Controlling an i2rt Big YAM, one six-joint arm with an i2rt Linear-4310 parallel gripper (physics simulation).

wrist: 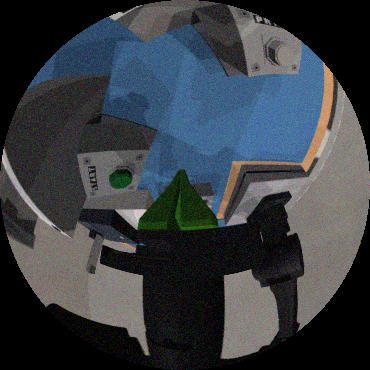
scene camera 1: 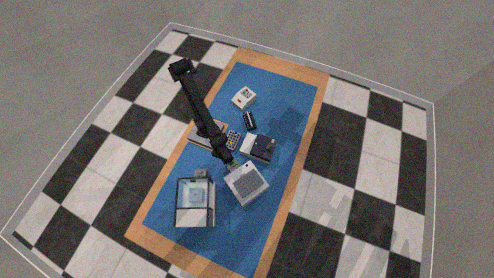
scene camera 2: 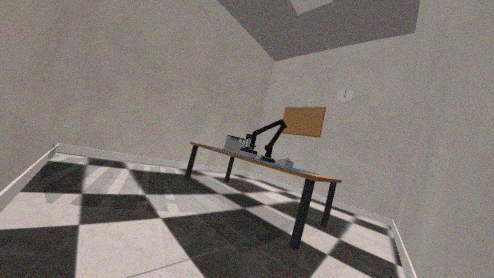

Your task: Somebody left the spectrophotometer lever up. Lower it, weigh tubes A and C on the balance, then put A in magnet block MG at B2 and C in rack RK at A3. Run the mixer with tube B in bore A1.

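Where they show: gripper, fingertip midpoint: (wrist: 181,173); arm's base at its link origin: (wrist: 266,206) (scene camera 1: 205,129).
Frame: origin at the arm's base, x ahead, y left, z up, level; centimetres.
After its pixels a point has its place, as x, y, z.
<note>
My gripper (scene camera 1: 231,164) (wrist: 181,173) @(19.3, -14.2, 1.5) is shut and empty, its green fingers together beside the mixer's front panel. The mixer (scene camera 1: 247,184) @(40.5, -26.3, 15.4) is a white box with a grey block on top; its green START button (wrist: 121,178) @(25.2, -16.1, 3.4) is left of the fingertips in the wrist view. The balance (scene camera 1: 195,196) @(19.2, -42.0, 17.3) is a glass case; its PRINT button (wrist: 282,53) is at the upper right of the wrist view. The spectrophotometer (scene camera 1: 257,147) @(36.9, -1.0, 4.4) is white and dark, with a small lever (scene camera 1: 273,142) @(45.2, 0.4, 16.3) whose position I cannot tell. The tube rack (scene camera 1: 233,140) @(20.2, -0.2, -0.6) holds yellow and blue caps; tube letters are unreadable.
A narrow black block (scene camera 1: 249,120) @(24.6, 16.7, 1.0) lies beyond the rack. A white device (scene camera 1: 243,98) @(14.4, 31.0, 2.6) with red and green keys stands farther back. The arm reaches over the grey base plate (scene camera 1: 195,137) @(-3.7, -7.9, 0.2) at the table edge. The balance and mixer stand close on either side of the gripper.
</note>
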